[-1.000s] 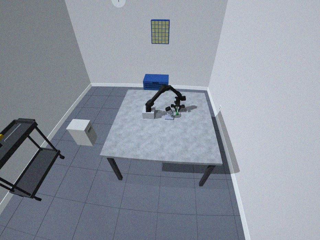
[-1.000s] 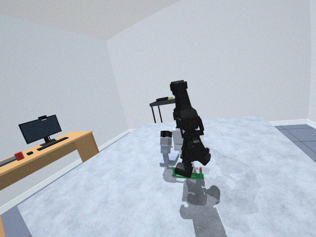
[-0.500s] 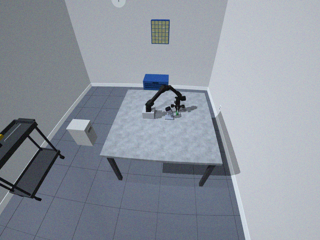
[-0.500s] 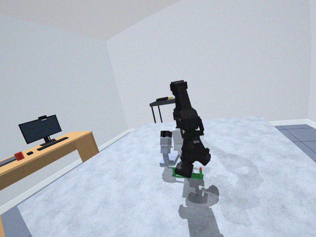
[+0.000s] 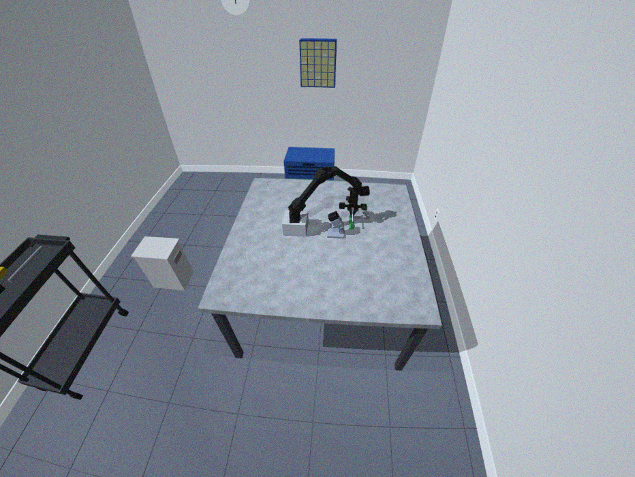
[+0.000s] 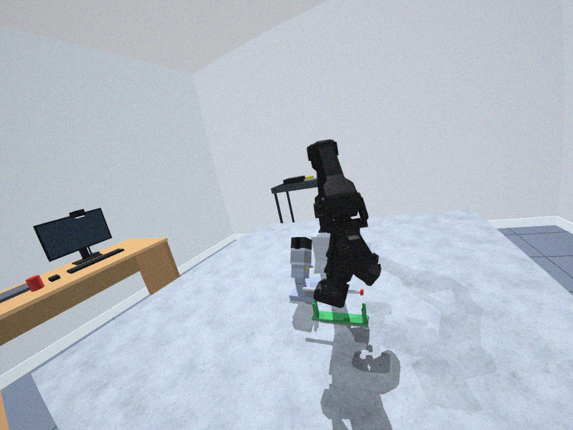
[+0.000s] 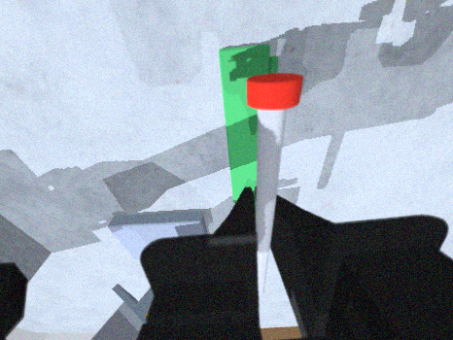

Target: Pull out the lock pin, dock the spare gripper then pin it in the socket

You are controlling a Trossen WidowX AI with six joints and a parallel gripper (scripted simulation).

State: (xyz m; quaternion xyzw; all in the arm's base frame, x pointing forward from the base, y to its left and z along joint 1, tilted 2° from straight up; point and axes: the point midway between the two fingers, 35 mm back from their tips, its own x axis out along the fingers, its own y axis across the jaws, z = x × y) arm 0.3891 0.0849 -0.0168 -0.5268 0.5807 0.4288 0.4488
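Now: gripper tip 10 mm to the right of the green cradle and 30 mm above it. The rest, counted from my gripper tip: spare gripper 120 mm behind, 110 mm to the right, 70 mm above; then mount 100 mm behind, 100 mm to the right.
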